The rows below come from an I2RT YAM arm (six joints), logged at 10 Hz.
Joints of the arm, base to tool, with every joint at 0 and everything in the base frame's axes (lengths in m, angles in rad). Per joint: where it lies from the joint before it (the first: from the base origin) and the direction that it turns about. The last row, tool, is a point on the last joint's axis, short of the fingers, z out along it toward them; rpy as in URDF.
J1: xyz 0 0 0.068 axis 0 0 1
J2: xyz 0.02 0.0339 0.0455 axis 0 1 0
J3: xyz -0.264 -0.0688 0 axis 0 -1 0
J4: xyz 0.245 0.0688 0.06 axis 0 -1 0
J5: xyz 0.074 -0.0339 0.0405 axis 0 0 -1
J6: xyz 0.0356 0 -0.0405 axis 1 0 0
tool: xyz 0 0 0 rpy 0 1.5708 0
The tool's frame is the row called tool.
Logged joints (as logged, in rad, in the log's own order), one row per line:
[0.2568 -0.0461 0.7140 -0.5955 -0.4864 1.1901]
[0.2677 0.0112 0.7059 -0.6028 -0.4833 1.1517]
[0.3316 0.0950 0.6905 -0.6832 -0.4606 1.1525]
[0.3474 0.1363 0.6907 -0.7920 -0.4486 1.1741]
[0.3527 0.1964 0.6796 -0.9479 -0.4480 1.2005]
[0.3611 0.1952 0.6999 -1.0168 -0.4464 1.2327]
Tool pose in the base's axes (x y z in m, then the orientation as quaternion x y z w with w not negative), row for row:
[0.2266 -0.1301 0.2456 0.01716 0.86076 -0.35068 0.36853]
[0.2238 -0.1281 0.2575 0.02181 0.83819 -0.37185 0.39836]
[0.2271 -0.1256 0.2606 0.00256 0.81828 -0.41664 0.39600]
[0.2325 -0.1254 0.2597 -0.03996 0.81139 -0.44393 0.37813]
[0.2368 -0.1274 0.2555 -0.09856 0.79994 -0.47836 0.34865]
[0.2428 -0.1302 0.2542 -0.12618 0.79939 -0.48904 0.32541]
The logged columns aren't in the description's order. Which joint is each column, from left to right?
Columns, left to right: J5, J4, J3, J6, J1, J2.
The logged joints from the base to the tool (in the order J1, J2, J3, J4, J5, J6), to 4 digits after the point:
[-0.4864 1.1901 0.7140 -0.0461 0.2568 -0.5955]
[-0.4833 1.1517 0.7059 0.0112 0.2677 -0.6028]
[-0.4606 1.1525 0.6905 0.0950 0.3316 -0.6832]
[-0.4486 1.1741 0.6907 0.1363 0.3474 -0.7920]
[-0.4480 1.2005 0.6796 0.1964 0.3527 -0.9479]
[-0.4464 1.2327 0.6999 0.1952 0.3611 -1.0168]

